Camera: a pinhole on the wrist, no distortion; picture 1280 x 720 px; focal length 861.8 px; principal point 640.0 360.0 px. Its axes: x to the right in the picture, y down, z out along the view. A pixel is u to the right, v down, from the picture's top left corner.
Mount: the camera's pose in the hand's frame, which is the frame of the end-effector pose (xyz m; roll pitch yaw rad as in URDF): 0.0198 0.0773 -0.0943 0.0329 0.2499 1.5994
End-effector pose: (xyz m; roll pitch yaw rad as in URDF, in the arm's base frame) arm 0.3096 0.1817 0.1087 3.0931 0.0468 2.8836
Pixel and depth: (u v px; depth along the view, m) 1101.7 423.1 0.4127
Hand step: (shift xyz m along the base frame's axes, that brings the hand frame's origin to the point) 0.1195 0.3872 -0.2318
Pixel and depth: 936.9 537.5 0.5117
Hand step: 0.1895 0.3532 -0.3385
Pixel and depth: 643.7 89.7 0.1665
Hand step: -0.0395 0.1380 -0.0627
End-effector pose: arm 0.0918 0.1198 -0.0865 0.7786 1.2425 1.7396
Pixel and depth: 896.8 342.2 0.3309
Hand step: -0.0925 0.3046 0.0733
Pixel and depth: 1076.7 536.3 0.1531
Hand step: -0.1331 0.1266 0.0604
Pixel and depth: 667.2 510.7 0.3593
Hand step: 0.0050 0.2813 0.1301
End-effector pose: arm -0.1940 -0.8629 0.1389 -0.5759 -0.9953 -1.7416
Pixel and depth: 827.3 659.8 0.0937
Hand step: 0.0856 -0.0696 -0.0481
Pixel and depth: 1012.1 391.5 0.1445
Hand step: 0.1483 -0.0934 -0.0237
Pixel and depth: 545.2 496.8 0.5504
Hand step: 0.4192 0.2110 0.1196
